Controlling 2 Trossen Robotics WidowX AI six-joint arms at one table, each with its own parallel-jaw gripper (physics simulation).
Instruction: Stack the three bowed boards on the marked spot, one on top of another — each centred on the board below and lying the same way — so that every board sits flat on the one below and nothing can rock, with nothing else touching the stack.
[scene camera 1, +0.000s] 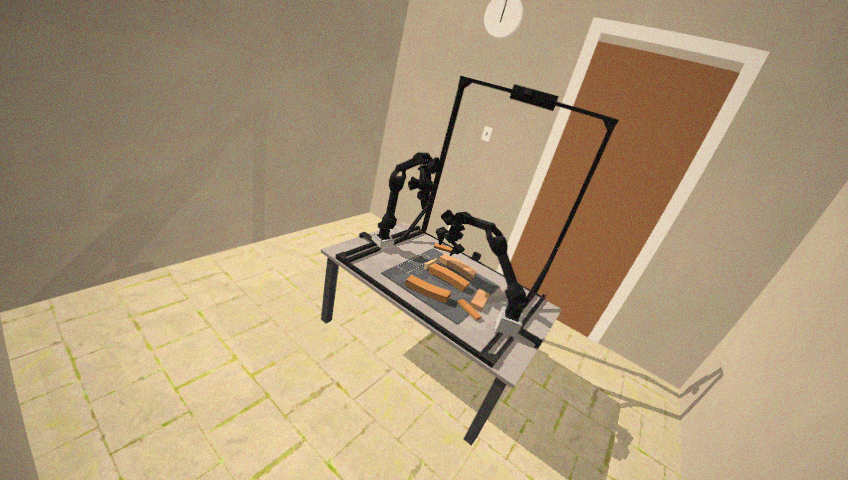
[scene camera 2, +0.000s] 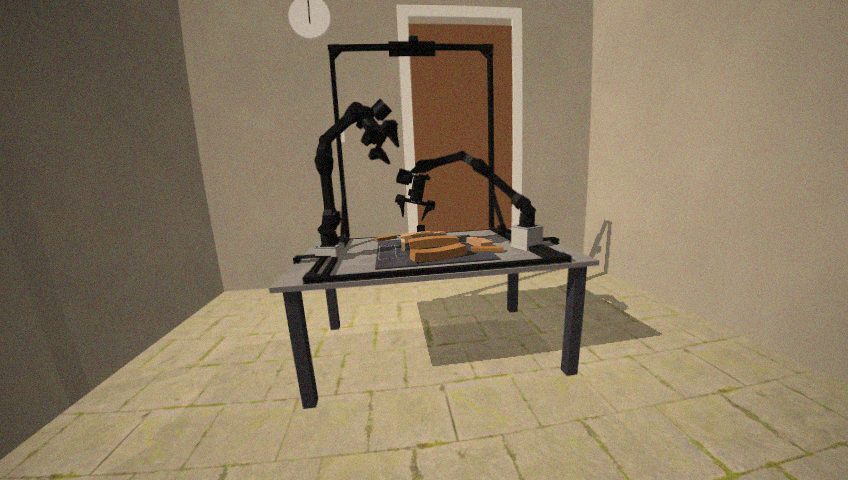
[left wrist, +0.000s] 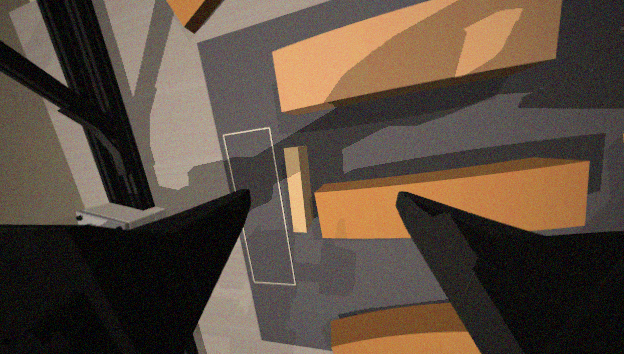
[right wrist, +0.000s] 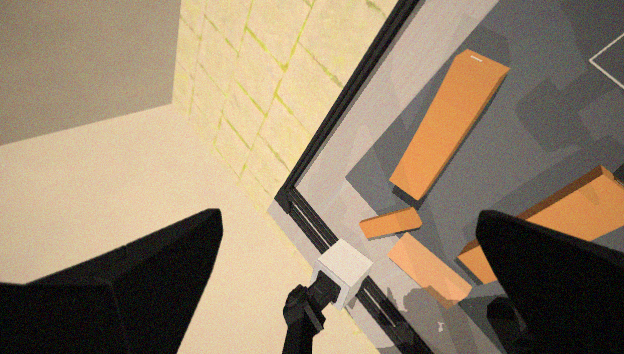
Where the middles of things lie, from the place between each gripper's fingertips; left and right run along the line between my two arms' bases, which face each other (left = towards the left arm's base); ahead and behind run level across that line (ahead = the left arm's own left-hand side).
Right now my right hand is 200 mm past the tan block (left wrist: 296, 158), 10 mm to the right of it and 400 mm above it.
The tan block lies 11 cm below my left hand, 5 cm to the right of it and 2 cm ahead of it.
